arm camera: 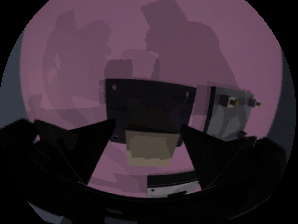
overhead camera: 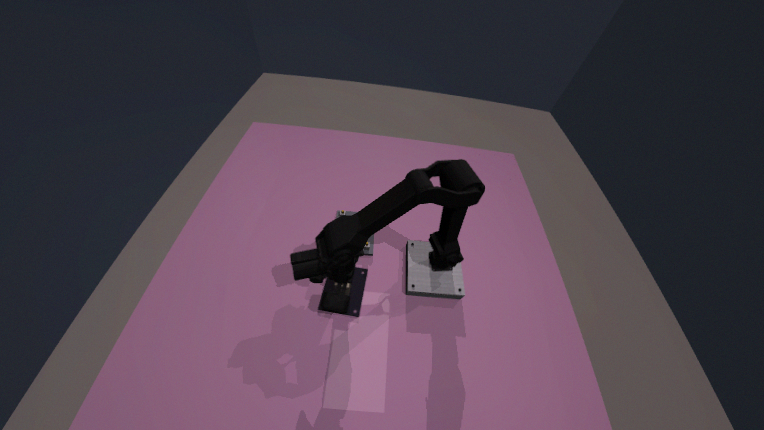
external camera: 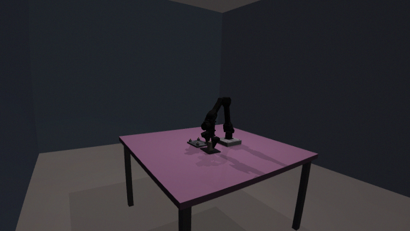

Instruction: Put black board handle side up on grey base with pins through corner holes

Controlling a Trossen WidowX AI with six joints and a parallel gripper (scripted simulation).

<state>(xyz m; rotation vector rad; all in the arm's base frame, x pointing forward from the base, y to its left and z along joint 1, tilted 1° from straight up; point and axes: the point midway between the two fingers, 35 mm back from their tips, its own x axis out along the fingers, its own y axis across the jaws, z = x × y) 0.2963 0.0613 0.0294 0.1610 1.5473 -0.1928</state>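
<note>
Right now my gripper tip is 19 cm to the left of the grey base, 3 cm past it and 3 cm above it. From my gripper tip the other things lie so: flat black board (1 cm below).
</note>
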